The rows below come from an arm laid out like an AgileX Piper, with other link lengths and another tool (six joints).
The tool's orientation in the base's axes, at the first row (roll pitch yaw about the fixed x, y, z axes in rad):
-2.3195 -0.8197 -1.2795
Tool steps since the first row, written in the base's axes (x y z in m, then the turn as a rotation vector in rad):
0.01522 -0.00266 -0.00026 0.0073 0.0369 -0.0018
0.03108 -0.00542 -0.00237 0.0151 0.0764 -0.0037
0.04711 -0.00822 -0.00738 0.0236 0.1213 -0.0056
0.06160 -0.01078 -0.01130 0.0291 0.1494 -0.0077
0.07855 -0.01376 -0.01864 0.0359 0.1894 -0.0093
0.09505 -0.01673 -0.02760 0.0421 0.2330 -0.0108
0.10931 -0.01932 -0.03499 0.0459 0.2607 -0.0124
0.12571 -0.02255 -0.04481 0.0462 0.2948 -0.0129
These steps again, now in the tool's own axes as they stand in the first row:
0.00453 -0.00557 0.01368 -0.0240 -0.0289 -0.0028
0.00790 -0.01046 0.02879 -0.0497 -0.0598 -0.0059
0.00921 -0.01396 0.04541 -0.0788 -0.0949 -0.0098
0.01086 -0.01741 0.06015 -0.0976 -0.1165 -0.0116
0.01077 -0.02007 0.07867 -0.1236 -0.1474 -0.0158
0.00939 -0.02171 0.09755 -0.1520 -0.1806 -0.0214
0.00848 -0.02328 0.11372 -0.1705 -0.2013 -0.0249
0.00663 -0.02426 0.13299 -0.1931 -0.2254 -0.0335

